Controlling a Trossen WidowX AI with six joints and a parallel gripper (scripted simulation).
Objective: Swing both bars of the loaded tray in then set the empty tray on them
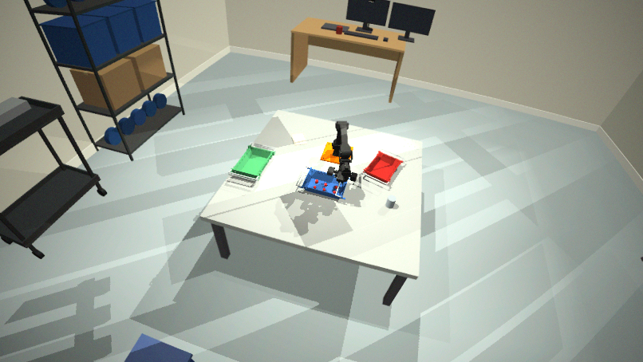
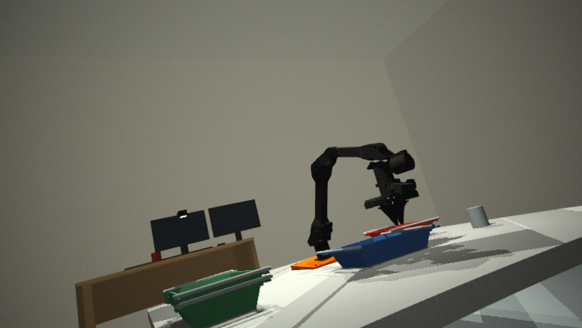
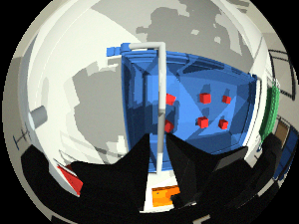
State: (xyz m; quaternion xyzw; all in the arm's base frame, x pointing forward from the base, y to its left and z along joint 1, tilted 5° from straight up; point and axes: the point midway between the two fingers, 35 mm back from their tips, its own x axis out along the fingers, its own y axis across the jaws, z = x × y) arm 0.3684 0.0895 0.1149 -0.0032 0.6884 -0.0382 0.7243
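Now: gripper tip 30 cm past the red tray, 27 cm to the right of it and 4 cm above it. Also, from my gripper tip: paper: 48 cm behind, 41 cm to the right, 8 cm below; grey cup: 34 cm to the left, 5 cm below, 2 cm ahead.
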